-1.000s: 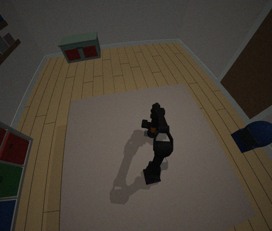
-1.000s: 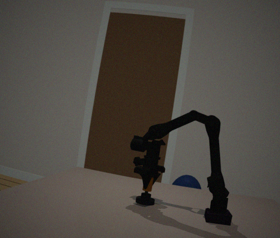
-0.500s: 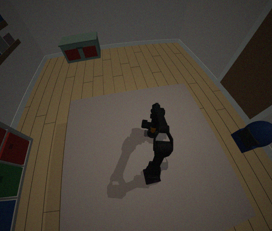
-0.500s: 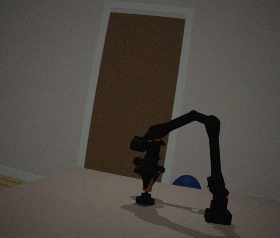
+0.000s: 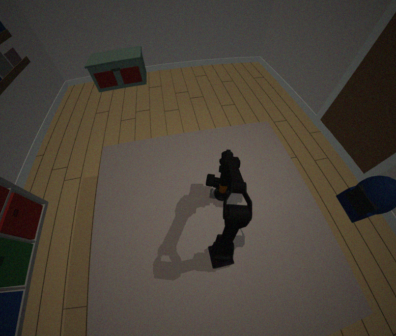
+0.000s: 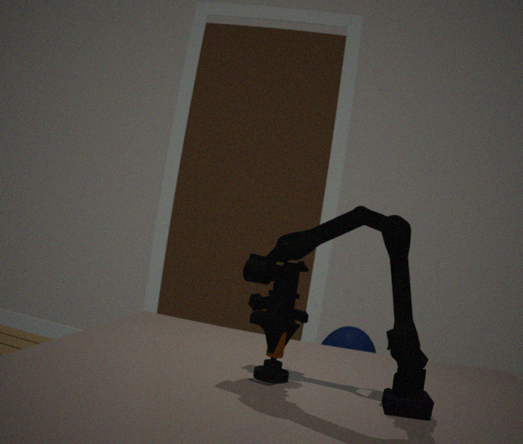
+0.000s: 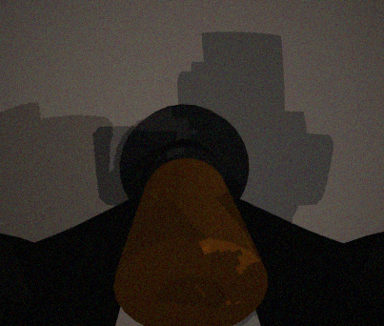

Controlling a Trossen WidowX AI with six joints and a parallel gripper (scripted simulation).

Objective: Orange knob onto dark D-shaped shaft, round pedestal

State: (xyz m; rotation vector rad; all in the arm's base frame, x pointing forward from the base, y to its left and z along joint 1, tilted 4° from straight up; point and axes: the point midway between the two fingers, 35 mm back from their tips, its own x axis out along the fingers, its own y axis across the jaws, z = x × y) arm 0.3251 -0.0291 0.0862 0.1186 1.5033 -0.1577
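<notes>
Right now the dark round pedestal is 4 cm below my gripper tip. From my gripper tip the other things lie so: orange knob 2 cm above.
</notes>
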